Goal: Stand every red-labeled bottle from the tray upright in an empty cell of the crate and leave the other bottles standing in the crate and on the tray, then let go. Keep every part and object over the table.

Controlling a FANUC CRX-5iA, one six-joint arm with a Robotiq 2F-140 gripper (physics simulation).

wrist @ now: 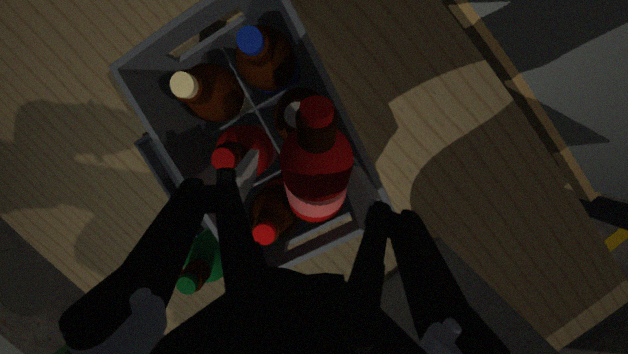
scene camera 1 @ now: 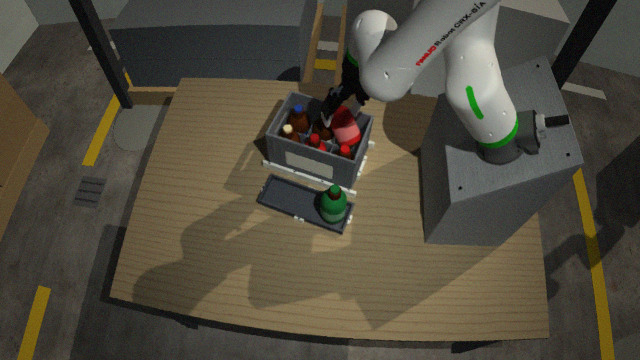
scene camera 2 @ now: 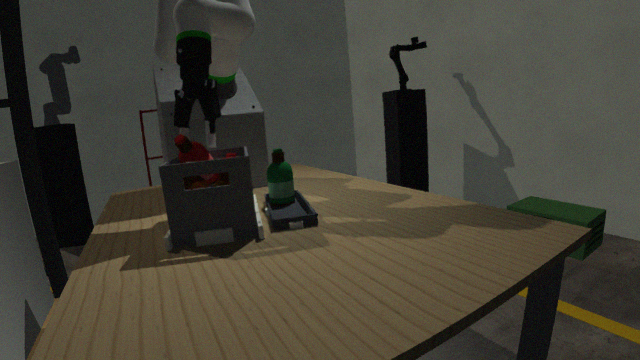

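Pixels of known places: gripper, fingertip midpoint: [wrist: 304, 171] [scene camera 1: 339, 118] [scene camera 2: 198, 150]; arm's base, link origin: [scene camera 1: 502, 139] [scene camera 2: 217, 88].
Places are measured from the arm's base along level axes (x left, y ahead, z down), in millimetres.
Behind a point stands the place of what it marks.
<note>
A large red-labeled bottle [scene camera 1: 346, 127] {x -26, y 415, z 205 mm} [scene camera 2: 196, 152] {x -45, y 478, z 200 mm} [wrist: 316, 162] {x -61, y 448, z 174 mm} is tilted in the end cell of the grey crate [scene camera 1: 278, 150] {x 78, y 588, z 273 mm} [scene camera 2: 207, 212] {x -21, y 625, z 315 mm}. Its neck leans over the neighbouring brown bottle with a pale cap [wrist: 291, 114] {x -58, y 497, z 220 mm}. My gripper [scene camera 1: 341, 113] {x -44, y 443, z 197 mm} [scene camera 2: 198, 136] [wrist: 304, 171] {x -44, y 443, z 197 mm} is open, with its fingers apart on either side of the tilted bottle. Two red-capped bottles, one [scene camera 1: 315, 143] {x 43, y 484, z 230 mm} [wrist: 224, 159] {x 28, y 491, z 220 mm} and another [scene camera 1: 345, 152] {x 47, y 392, z 222 mm} [wrist: 264, 234] {x 35, y 397, z 220 mm}, stand in the crate. The tilted bottle's base is partly hidden by the crate walls. A green bottle [scene camera 1: 333, 206] {x 195, y 372, z 270 mm} [scene camera 2: 280, 182] {x 162, y 417, z 312 mm} [wrist: 205, 257] {x 149, y 392, z 262 mm} stands on the tray [scene camera 1: 287, 196] {x 162, y 528, z 377 mm} [scene camera 2: 300, 216] {x 178, y 604, z 358 mm}.
A blue-capped brown bottle [scene camera 1: 298, 121] {x -36, y 570, z 260 mm} [wrist: 265, 60] {x -59, y 562, z 244 mm} and a cream-capped one [scene camera 1: 288, 132] {x 38, y 570, z 225 mm} [wrist: 215, 95] {x 13, y 563, z 258 mm} stand at the crate's other end. White strips lie along the crate's base. The robot's grey pedestal [scene camera 1: 465, 215] {x 145, y 23, z 173 mm} stands to the right in scene camera 1.
</note>
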